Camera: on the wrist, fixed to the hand. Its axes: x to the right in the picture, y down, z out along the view.
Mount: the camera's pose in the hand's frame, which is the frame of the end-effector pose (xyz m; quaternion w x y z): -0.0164 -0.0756 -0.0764 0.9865 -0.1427 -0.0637 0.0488
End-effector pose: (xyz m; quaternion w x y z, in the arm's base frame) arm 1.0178 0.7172 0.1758 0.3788 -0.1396 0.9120 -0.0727
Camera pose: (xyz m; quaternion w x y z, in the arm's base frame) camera 0.9896 0.6525 0.2585 0.4154 -0.1519 0.8927 0.0858
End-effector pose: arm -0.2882 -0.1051 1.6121 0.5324 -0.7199 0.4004 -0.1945
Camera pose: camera -0.3241 -0.1304 1.7115 0.4575 -0.7791 0.4240 -0.0629
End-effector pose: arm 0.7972 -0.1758 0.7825 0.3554 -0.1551 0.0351 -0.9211
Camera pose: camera 0.7363 -0.1121 0.7189 0.3757 -0.2607 0.1510 -0.8764
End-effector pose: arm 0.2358 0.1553 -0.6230 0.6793 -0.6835 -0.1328 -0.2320
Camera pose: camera 0.1737 0.0850 -0.5679 0.5754 -0.7924 -0.1078 -0.1711
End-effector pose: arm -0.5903 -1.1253 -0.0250 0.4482 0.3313 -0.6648 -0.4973
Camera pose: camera -0.5138 -1.1602 -0.0939 0.4714 0.1988 -0.6296 -0.5847
